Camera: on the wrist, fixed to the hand. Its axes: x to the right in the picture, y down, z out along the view.
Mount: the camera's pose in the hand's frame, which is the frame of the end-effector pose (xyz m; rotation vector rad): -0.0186 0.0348 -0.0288 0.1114 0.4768 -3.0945
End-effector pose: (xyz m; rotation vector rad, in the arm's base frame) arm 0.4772 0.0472 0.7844 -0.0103 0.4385 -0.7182
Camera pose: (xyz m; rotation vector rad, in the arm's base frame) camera 0.4756 0.0894 0.7599 0.3196 -0.3139 2.3354
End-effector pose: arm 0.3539 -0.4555 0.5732 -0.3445 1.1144 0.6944
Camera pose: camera 0.3057 -0.4526 0.5809 -1.4472 -0.0689 -2.2079
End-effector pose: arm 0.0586 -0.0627 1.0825 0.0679 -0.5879 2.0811
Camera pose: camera 0.0459 -0.0802 1.0387 0.2599 0.2671 -0.9340
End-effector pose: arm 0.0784 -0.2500 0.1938 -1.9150 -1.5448 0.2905
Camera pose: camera 0.1164 -0.2805 0.1905 1.5815 -1.8486 -1.1348
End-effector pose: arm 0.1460 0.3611 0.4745 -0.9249 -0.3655 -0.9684
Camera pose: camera 0.1612 0.3563 0.4283 -0.6582 0.8122 2.0776
